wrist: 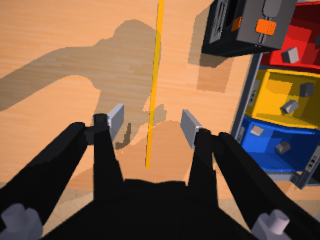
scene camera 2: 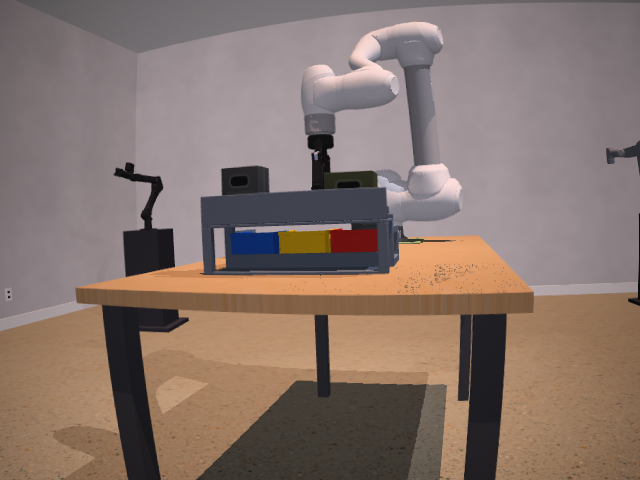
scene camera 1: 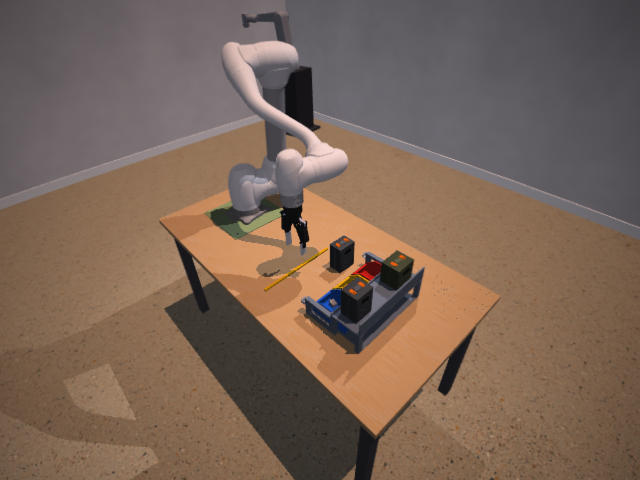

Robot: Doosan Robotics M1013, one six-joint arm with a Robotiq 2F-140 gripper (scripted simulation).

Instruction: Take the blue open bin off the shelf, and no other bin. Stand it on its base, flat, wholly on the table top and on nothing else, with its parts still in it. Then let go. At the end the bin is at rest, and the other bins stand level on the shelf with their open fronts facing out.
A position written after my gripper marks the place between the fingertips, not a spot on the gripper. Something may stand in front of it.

Observation:
In view: my gripper (scene camera 1: 296,248), a blue open bin (scene camera 2: 244,242), a red bin (scene camera 2: 342,240) and a dark box (scene camera 1: 341,250).
My gripper is seen too in the wrist view (wrist: 153,115).

